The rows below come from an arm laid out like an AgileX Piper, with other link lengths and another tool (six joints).
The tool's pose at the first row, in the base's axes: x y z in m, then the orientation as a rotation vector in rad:
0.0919 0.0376 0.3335 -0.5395 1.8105 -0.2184
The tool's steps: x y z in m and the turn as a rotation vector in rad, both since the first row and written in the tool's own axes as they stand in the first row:
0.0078 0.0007 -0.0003 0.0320 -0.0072 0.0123
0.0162 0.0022 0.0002 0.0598 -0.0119 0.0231
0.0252 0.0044 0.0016 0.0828 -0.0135 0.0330
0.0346 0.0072 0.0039 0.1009 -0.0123 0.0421
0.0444 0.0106 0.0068 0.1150 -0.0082 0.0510
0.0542 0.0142 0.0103 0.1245 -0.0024 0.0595
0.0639 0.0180 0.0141 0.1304 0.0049 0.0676
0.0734 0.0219 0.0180 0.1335 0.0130 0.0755
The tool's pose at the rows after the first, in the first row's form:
0.0897 0.0345 0.3266 -0.5059 1.8000 -0.2364
0.0880 0.0320 0.3186 -0.4766 1.7920 -0.2522
0.0868 0.0299 0.3096 -0.4514 1.7877 -0.2653
0.0862 0.0282 0.2997 -0.4304 1.7868 -0.2755
0.0860 0.0270 0.2890 -0.4122 1.7894 -0.2831
0.0862 0.0260 0.2780 -0.3975 1.7946 -0.2875
0.0868 0.0253 0.2670 -0.3856 1.8019 -0.2895
0.0874 0.0248 0.2560 -0.3758 1.8106 -0.2893

